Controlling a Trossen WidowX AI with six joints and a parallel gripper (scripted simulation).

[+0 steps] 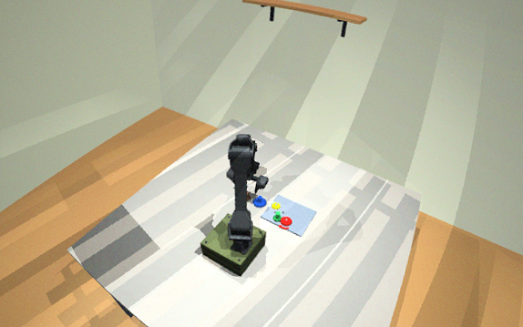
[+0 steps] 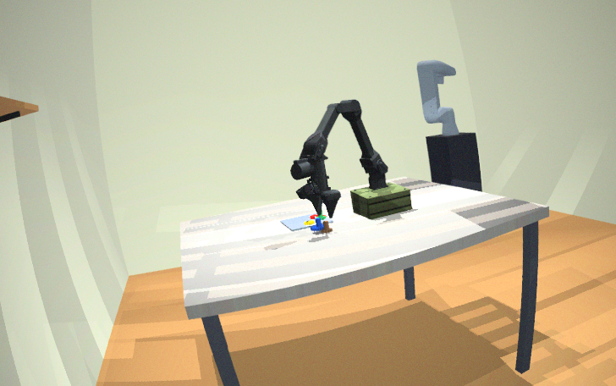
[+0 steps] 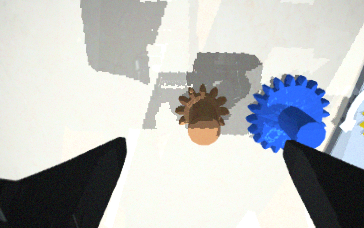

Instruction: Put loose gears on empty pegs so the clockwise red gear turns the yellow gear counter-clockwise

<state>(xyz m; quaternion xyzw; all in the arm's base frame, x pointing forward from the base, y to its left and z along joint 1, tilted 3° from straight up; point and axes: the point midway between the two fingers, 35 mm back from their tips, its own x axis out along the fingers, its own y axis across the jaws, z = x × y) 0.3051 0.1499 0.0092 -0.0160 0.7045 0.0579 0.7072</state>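
Now: the brown gear 4 cm below my gripper tip. From my gripper tip the other things lie so: green gear: 5 cm behind, 19 cm to the right, 3 cm below; yellow gear: 2 cm ahead, 15 cm to the right, 4 cm below; blue gear: 1 cm ahead, 7 cm to the right, 4 cm below.
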